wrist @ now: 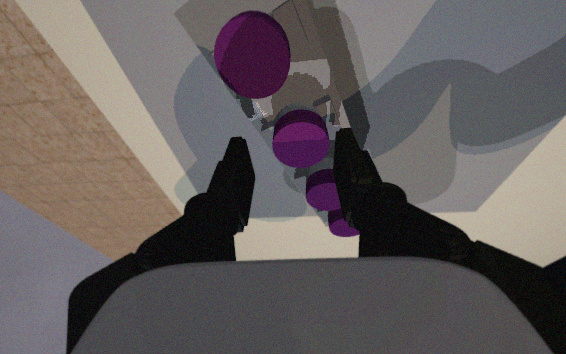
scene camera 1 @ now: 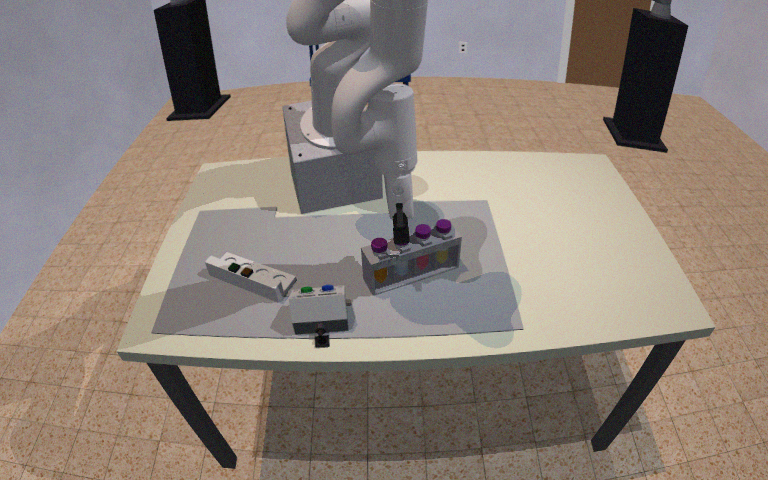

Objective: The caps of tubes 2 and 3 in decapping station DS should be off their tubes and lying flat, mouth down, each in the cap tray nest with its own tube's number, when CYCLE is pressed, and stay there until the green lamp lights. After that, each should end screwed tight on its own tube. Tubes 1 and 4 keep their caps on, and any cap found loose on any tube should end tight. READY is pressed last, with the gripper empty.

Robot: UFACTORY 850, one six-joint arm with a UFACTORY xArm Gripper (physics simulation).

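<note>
The decapping station (scene camera 1: 368, 273) stands on the grey mat with four capped tubes in a row. Purple caps at its left end (scene camera 1: 379, 245) (wrist: 252, 55), third (scene camera 1: 422, 231) (wrist: 321, 194) and right end (scene camera 1: 443, 226) (wrist: 343, 226) sit on their tubes. My gripper (scene camera 1: 400, 242) (wrist: 291, 154) is open around the second cap from the left (wrist: 300, 144), with a gap on both sides in the wrist view. In the scene view the fingers mostly hide that cap. The white cap tray (scene camera 1: 249, 278) lies at the left. Tube numbers are too small to read.
A grey control box (scene camera 1: 318, 308) with a green button (scene camera 1: 306, 289) and a blue button (scene camera 1: 327, 288) stands between tray and station, near the mat's front edge. A small black piece (scene camera 1: 321, 340) is in front of it. Dark green and brown squares mark the tray's middle.
</note>
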